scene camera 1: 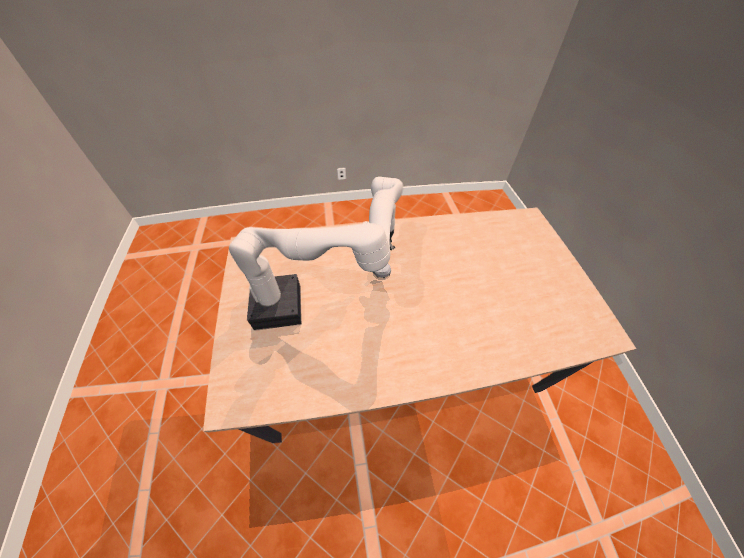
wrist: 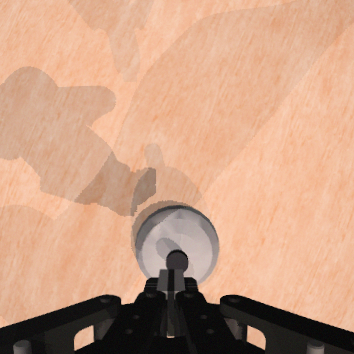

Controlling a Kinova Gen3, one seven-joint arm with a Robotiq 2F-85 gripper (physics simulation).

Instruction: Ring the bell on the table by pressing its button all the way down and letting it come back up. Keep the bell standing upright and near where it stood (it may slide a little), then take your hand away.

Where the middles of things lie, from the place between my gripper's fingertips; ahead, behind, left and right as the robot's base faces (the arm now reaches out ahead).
Scene:
I see the bell (wrist: pixel 171 227) 9 cm below my hand.

